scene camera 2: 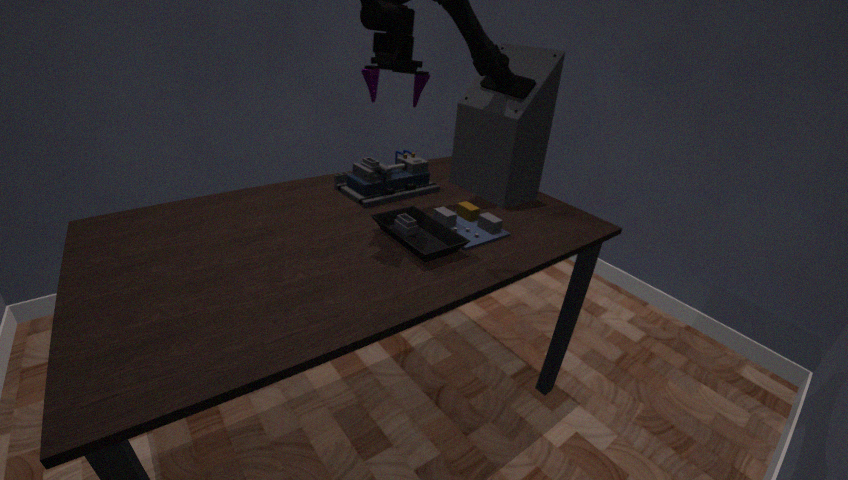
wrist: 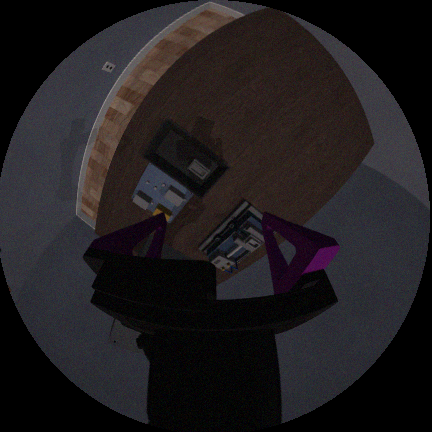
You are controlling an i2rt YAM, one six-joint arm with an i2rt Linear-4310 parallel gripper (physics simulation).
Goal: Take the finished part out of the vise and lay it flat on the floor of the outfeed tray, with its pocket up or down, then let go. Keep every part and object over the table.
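Places are measured from the arm's base along level axes (x ahead, y left, z up), in millimetres.
Pixels of known places: gripper, between the fingertips: [scene camera 2: 393, 104] [wrist: 213, 217]; arm's base, origin of its link: [scene camera 2: 507, 84].
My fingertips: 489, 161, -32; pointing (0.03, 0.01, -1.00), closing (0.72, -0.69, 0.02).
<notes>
Ahead of a thing's pixels: the offset from my fingertips to its top centre, as dx, dy, dz. "*": to the spot under its first point.
The vise @(-154, -303, -240) [scene camera 2: 410, 180] [wrist: 226, 248] is a blue and grey device at the back of the table. A small light grey part @(-84, -291, -224) [scene camera 2: 370, 161] [wrist: 253, 242] sits at its left end in the scene view, its pocket facing up. The black outfeed tray [scene camera 2: 397, 239] [wrist: 158, 137] stands in front of the vise. Another grey part @(-52, +4, -292) [scene camera 2: 405, 222] [wrist: 199, 169] lies in the tray near one end, pocket up. My gripper [scene camera 2: 393, 104] [wrist: 213, 217] is open and empty, with purple fingers pointing down, high above the vise and touching nothing.
A blue board [scene camera 2: 489, 236] [wrist: 150, 175] beside the tray bears two grey blocks, a yellow block @(-266, -9, -295) [scene camera 2: 468, 210] [wrist: 161, 212] and small pegs. A tall grey cabinet [scene camera 2: 484, 148] with a sloped top stands at the back right. Thin blue hoses @(* -220, -376, -246) [scene camera 2: 396, 155] rise from the vise's right end.
</notes>
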